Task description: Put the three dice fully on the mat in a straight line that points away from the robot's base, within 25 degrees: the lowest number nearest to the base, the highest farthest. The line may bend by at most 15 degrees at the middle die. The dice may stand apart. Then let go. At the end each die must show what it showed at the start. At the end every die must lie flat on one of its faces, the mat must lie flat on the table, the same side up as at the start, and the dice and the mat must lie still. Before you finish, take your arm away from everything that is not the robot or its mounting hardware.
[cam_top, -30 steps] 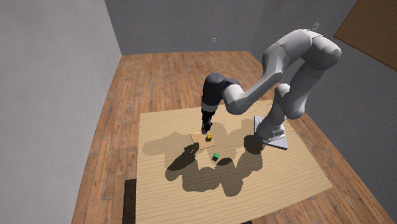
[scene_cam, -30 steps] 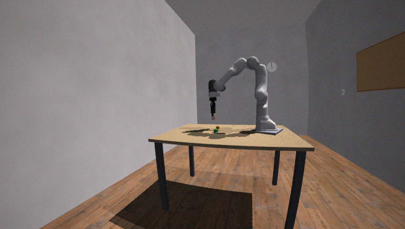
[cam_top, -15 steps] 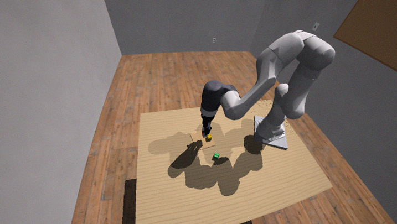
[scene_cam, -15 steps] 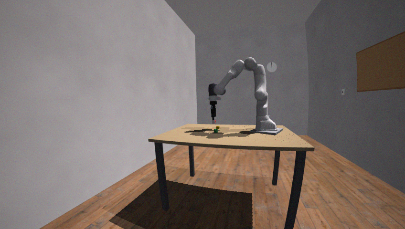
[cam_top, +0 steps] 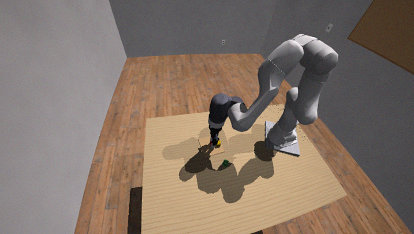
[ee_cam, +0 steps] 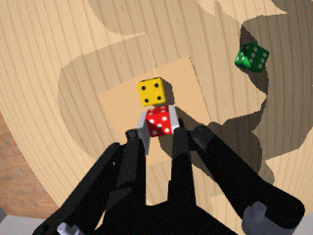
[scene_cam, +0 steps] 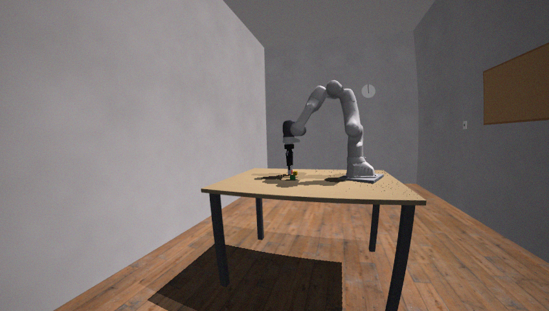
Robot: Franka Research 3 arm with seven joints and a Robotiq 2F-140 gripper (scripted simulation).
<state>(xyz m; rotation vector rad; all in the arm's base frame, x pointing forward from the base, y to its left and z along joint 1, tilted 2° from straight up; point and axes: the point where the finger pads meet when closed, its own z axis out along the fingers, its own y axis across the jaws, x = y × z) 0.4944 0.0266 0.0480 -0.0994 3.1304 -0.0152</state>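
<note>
My hand is 40 mm above the tan mat and 10 mm short of it. From my hand the other things lie so: yellow die (40 mm behind, 30 mm below); green die (140 mm to the left, 70 mm behind, 30 mm below); red die (20 mm below).
</note>
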